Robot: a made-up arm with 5 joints. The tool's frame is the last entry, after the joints. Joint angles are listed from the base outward.
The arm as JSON. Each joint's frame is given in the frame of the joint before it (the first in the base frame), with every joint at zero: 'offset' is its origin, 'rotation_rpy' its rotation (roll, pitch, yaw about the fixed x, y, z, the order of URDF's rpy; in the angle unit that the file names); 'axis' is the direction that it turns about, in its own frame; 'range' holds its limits. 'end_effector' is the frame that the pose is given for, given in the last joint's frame.
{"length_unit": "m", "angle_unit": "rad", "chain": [
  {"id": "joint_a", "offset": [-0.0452, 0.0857, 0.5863], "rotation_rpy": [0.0, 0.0, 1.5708], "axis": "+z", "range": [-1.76, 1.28]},
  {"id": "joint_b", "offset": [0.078, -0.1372, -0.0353], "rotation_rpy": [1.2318, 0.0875, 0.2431], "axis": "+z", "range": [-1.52, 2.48]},
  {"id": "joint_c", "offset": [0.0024, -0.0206, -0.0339], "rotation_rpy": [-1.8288, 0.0, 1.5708], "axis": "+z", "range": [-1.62, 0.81]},
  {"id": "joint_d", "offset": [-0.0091, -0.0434, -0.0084], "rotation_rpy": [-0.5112, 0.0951, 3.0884], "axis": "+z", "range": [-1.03, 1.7]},
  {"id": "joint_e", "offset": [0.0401, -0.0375, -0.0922], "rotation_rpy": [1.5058, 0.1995, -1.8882], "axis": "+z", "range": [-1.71, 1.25]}
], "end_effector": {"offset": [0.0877, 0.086, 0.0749], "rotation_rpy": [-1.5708, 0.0, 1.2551]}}
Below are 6 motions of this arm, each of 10 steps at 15 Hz.
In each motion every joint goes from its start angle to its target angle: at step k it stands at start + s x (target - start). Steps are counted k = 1, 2, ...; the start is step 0. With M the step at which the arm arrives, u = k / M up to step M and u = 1 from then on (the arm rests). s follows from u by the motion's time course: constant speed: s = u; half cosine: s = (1 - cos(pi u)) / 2; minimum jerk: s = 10 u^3 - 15 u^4 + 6 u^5.
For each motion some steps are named. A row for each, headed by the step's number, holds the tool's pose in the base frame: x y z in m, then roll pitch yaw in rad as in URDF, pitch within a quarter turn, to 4 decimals.
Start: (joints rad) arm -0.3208 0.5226 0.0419 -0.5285 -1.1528
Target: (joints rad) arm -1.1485 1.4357 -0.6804 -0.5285 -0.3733
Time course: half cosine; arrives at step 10
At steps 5, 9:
5: 0.0077 0.0400 0.6540 -2.5580 0.0773 -2.3583
9: 0.0025 -0.0641 0.5836 -2.6483 0.7802 -2.1527

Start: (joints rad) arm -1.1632 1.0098 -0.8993 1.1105 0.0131
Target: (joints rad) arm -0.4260 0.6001 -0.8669 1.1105 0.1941
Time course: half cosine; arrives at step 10
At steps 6, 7, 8, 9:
6: 0.0162 0.1244 0.4840 -1.6690 1.1788 -2.1837
7: 0.0143 0.1274 0.4812 -1.5808 1.1274 -2.0118
8: 0.0127 0.1295 0.4792 -1.5233 1.0846 -1.8870
9: 0.0117 0.1308 0.4780 -1.4912 1.0564 -1.8111

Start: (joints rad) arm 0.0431 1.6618 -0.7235 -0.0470 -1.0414
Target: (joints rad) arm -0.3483 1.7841 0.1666 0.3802 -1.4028
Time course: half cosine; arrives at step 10
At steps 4, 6, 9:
4: -0.0152 0.0349 0.6120 3.1084 0.4948 -2.2819
6: -0.0571 0.0678 0.6212 2.9658 0.3900 -2.8229
9: -0.0709 0.1156 0.6368 2.8313 0.2307 2.9375

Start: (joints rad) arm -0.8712 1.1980 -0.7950 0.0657 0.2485
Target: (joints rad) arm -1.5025 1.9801 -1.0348 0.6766 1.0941
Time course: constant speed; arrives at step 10
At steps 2, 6, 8, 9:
2: 0.0545 0.0173 0.4964 -0.5634 1.3126 -0.3293
6: 0.0846 0.0172 0.4960 0.2110 0.7644 0.0921
8: 0.0966 0.0075 0.5107 0.3437 0.4760 0.0053
9: 0.1000 -0.0002 0.5208 0.4047 0.3369 -0.0585

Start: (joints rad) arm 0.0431 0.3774 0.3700 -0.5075 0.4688
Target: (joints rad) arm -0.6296 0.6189 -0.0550 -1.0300 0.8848
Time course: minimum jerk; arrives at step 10
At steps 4, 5, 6, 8, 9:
4: 0.0809 0.0886 0.5711 -1.8935 0.3206 -1.0323
5: 0.0987 0.0729 0.5685 -2.0048 0.4348 -1.0573
6: 0.1136 0.0558 0.5625 -2.1031 0.5631 -1.0853
8: 0.1286 0.0312 0.5493 -2.2216 0.7644 -1.1284
9: 0.1306 0.0267 0.5463 -2.2414 0.8046 -1.1367

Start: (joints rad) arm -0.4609 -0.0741 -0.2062 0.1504 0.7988
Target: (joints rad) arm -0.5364 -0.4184 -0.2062 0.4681 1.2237
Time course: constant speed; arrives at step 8
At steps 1, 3, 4, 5, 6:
1: 0.0894 0.0486 0.5384 -1.5855 -0.0008 -1.2262
3: 0.0987 0.0440 0.5398 -1.5625 -0.0985 -1.1598
4: 0.1035 0.0419 0.5412 -1.5588 -0.1494 -1.1246
5: 0.1081 0.0400 0.5429 -1.5606 -0.2010 -1.0874
6: 0.1128 0.0384 0.5449 -1.5684 -0.2528 -1.0478

